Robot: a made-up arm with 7 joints. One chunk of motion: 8 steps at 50 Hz.
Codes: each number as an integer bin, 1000 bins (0 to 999) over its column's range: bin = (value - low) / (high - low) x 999, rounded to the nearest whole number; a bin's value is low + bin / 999 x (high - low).
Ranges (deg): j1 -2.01..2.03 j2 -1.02..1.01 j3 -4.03..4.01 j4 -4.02..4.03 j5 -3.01..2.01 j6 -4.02..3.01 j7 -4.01..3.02
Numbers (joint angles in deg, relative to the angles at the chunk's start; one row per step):
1: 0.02 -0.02 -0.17 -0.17 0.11 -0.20 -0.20
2: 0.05 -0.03 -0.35 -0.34 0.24 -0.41 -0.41
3: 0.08 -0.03 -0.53 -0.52 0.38 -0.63 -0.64
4: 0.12 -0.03 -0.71 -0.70 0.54 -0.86 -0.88
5: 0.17 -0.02 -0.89 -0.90 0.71 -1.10 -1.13
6: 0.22 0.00 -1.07 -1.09 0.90 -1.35 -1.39
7: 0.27 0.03 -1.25 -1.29 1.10 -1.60 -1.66
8: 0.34 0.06 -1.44 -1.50 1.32 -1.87 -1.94
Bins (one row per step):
1: 502 492 480 478 621 543 541
2: 509 487 457 457 647 513 512
3: 517 487 435 434 675 482 479
4: 527 487 413 412 706 449 445
5: 539 492 390 387 740 415 409
6: 551 502 368 364 778 379 372
7: 564 517 345 339 818 344 334
8: 581 531 322 313 862 306 294

